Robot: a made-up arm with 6 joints. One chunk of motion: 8 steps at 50 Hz.
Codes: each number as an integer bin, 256 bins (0 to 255) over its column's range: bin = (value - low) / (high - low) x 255, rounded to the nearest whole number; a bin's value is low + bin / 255 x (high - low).
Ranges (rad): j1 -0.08..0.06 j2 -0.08..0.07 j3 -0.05..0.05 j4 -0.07..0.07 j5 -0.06..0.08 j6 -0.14..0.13
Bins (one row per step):
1: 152 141 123 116 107 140
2: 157 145 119 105 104 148
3: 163 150 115 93 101 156
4: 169 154 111 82 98 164
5: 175 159 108 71 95 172
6: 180 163 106 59 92 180
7: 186 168 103 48 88 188
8: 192 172 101 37 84 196
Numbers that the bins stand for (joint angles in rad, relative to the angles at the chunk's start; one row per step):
1: 0.0035 0.0029 -0.0018 -0.0063 -0.0013 0.0082
2: 0.0062 0.0053 -0.0033 -0.0124 -0.0029 0.0167
3: 0.0095 0.0082 -0.0049 -0.0189 -0.0045 0.0252
4: 0.0128 0.0106 -0.0065 -0.0250 -0.0062 0.0336
5: 0.0161 0.0135 -0.0076 -0.0310 -0.0078 0.0421
6: 0.0188 0.0159 -0.0084 -0.0376 -0.0095 0.0506
7: 0.0221 0.0188 -0.0096 -0.0436 -0.0117 0.0591
8: 0.0254 0.0212 -0.0104 -0.0497 -0.0139 0.0675

